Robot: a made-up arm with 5 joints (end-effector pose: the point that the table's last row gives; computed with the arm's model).
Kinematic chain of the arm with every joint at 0, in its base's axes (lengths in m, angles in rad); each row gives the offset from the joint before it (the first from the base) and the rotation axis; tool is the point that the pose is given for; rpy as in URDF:
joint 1: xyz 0 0 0.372 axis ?
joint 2: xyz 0 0 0 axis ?
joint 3: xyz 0.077 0 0.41 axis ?
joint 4: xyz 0.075 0 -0.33 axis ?
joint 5: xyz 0.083 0 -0.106 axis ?
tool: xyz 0 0 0 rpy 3.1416 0 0
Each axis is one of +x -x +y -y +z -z.
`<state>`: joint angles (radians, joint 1 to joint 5).
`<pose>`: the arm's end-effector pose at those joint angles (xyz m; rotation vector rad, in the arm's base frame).
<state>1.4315 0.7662 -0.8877 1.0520 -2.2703</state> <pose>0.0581 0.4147 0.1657 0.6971 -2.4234 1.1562</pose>
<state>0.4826 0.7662 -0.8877 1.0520 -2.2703</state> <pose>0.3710 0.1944 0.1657 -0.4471 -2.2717 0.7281</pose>
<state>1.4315 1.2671 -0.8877 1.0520 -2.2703</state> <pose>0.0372 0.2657 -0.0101 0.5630 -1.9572 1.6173</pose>
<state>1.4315 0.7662 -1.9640 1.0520 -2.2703</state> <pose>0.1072 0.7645 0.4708 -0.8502 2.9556 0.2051</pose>
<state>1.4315 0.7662 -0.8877 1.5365 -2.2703</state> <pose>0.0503 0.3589 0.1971 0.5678 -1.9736 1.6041</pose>
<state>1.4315 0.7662 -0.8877 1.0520 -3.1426</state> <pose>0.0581 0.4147 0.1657 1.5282 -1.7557 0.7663</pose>
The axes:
joint 1: +z
joint 2: +y
joint 3: +y
joint 4: +y
joint 5: -z

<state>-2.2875 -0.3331 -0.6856 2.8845 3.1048</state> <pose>-0.0877 -0.1006 0.6268 -1.4130 -0.6746 -1.9383</pose>
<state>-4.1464 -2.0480 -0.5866 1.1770 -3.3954</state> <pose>0.1020 -0.1605 0.6475 -1.7622 0.6947 1.3671</pose>
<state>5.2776 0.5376 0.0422 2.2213 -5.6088</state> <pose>0.0238 -0.0375 0.4398 -0.3226 0.3600 2.7734</pose>
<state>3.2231 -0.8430 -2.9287 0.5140 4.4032</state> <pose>0.6027 0.0492 1.0203 -0.1108 0.0742 -1.7962</pose>
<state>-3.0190 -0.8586 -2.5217 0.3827 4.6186</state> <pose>0.4743 0.0584 1.1179 0.1241 -0.0998 -1.5391</pose>
